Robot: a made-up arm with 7 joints.
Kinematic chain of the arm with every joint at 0, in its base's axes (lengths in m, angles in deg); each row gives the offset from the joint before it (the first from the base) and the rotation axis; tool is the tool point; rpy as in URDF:
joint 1: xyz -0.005 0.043 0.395 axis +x
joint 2: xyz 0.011 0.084 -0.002 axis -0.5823 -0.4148 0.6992
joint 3: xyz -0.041 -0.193 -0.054 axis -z
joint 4: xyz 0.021 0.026 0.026 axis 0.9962 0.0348 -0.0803
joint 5: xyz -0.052 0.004 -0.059 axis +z
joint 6: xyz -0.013 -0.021 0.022 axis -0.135 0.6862 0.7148
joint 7: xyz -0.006 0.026 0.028 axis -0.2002 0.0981 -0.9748
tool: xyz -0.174 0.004 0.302 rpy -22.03 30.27 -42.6
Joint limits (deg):
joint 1: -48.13..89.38
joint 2: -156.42..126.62
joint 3: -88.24..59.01
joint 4: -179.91..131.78
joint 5: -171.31..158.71
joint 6: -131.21..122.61
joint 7: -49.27..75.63
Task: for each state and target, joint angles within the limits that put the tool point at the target. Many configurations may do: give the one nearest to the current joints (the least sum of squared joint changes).
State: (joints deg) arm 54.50 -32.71 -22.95 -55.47 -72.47 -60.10 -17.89
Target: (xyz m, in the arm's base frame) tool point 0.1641 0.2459 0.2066
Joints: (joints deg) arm 35.48 -20.53 4.98 -62.80 -101.71 -86.13 -10.94
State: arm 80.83 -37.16 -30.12 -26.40 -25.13 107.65 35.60
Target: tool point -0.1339 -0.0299 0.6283
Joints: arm 77.13 -15.96 -40.70 -33.07 -22.33 108.60 36.27
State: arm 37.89 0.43 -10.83 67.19 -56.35 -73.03 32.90
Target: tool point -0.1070 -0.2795 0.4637
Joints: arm 62.87 -18.31 -15.34 55.25 -34.96 -66.95 24.69
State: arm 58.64 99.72 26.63 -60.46 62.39 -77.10 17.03
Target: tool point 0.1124 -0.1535 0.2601
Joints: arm 33.45 126.62 28.06 -71.68 34.31 -94.98 19.42
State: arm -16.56 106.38 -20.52 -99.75 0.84 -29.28 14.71
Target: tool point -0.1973 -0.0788 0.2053
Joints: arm 8.36 57.44 0.58 -88.92 2.98 -20.05 15.11
